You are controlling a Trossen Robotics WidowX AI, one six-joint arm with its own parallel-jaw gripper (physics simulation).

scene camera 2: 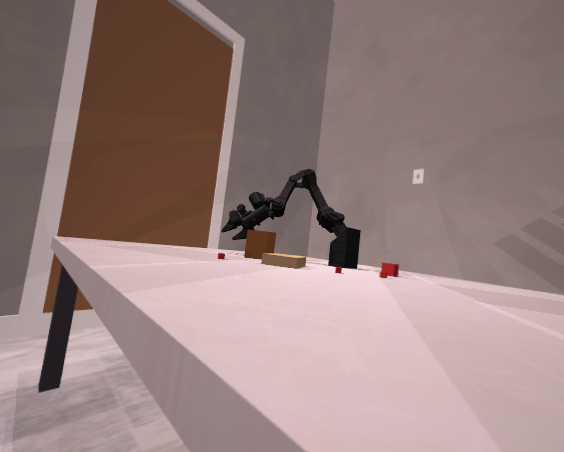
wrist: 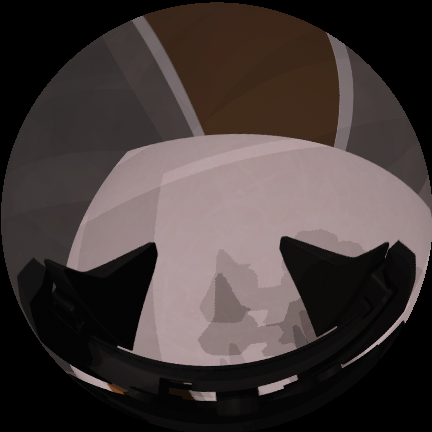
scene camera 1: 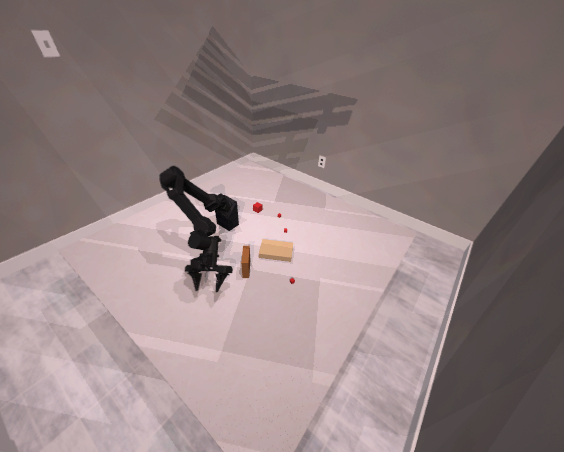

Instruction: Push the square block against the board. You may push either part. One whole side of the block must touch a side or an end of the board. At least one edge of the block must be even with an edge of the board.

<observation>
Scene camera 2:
gripper
brown square block: on the table
</observation>
